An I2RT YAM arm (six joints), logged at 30 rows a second.
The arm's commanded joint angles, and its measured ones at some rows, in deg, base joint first. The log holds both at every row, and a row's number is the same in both.
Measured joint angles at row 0:
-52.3 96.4 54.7 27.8 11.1 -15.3
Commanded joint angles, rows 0 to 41:
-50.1 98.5 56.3 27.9 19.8 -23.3
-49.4 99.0 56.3 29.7 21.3 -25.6
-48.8 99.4 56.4 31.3 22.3 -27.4
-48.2 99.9 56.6 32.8 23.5 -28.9
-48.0 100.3 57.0 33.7 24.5 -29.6
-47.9 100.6 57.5 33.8 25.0 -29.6
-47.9 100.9 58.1 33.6 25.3 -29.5
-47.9 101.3 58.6 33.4 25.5 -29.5
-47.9 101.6 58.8 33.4 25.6 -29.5
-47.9 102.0 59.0 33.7 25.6 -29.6
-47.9 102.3 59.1 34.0 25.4 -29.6
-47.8 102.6 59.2 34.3 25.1 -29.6
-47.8 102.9 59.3 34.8 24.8 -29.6
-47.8 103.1 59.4 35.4 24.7 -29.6
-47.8 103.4 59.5 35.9 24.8 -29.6
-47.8 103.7 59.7 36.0 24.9 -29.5
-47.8 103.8 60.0 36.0 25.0 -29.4
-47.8 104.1 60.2 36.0 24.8 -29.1
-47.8 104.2 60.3 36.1 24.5 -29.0
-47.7 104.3 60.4 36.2 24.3 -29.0
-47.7 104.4 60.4 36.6 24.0 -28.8
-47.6 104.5 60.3 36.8 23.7 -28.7
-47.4 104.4 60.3 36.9 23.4 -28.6
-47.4 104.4 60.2 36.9 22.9 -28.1
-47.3 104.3 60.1 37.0 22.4 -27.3
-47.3 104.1 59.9 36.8 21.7 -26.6
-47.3 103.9 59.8 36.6 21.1 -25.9
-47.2 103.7 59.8 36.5 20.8 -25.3
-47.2 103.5 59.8 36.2 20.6 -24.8
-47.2 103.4 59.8 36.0 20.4 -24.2
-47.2 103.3 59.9 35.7 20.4 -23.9
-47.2 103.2 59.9 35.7 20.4 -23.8
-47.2 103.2 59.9 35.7 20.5 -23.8
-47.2 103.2 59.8 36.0 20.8 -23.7
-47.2 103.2 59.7 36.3 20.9 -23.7
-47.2 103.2 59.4 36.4 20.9 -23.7
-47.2 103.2 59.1 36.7 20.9 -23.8
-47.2 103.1 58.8 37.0 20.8 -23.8
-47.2 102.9 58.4 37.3 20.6 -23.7
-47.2 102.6 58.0 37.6 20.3 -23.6
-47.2 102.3 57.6 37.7 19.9 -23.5
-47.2 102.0 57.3 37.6 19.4 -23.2
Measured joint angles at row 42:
-47.5 103.8 58.5 35.6 21.4 -24.5
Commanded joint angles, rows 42 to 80:
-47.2 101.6 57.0 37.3 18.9 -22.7
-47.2 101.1 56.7 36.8 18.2 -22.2
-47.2 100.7 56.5 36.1 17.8 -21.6
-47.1 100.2 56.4 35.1 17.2 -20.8
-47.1 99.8 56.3 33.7 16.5 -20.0
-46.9 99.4 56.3 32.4 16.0 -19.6
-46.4 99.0 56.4 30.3 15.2 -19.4
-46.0 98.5 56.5 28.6 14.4 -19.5
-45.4 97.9 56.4 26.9 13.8 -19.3
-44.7 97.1 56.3 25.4 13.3 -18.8
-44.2 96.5 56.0 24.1 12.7 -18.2
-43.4 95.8 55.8 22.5 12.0 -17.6
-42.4 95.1 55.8 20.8 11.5 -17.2
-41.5 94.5 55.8 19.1 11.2 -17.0
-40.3 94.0 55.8 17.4 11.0 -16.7
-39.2 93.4 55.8 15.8 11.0 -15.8
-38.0 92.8 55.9 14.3 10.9 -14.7
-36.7 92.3 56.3 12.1 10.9 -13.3
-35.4 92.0 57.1 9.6 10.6 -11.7
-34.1 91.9 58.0 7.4 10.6 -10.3
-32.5 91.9 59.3 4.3 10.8 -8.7
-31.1 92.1 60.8 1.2 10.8 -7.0
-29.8 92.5 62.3 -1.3 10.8 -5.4
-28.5 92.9 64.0 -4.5 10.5 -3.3
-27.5 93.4 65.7 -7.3 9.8 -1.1
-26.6 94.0 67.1 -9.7 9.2 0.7
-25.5 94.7 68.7 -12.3 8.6 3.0
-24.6 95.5 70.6 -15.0 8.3 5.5
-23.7 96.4 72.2 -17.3 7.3 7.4
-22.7 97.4 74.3 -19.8 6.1 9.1
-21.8 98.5 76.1 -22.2 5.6 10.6
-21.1 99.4 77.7 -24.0 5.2 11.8
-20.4 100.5 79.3 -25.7 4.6 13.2
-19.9 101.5 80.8 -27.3 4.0 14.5
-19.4 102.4 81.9 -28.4 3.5 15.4
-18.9 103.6 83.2 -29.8 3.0 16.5
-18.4 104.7 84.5 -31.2 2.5 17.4
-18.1 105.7 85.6 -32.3 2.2 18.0
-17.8 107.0 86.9 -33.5 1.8 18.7
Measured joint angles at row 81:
-18.7 104.6 84.1 -25.8 3.9 13.7
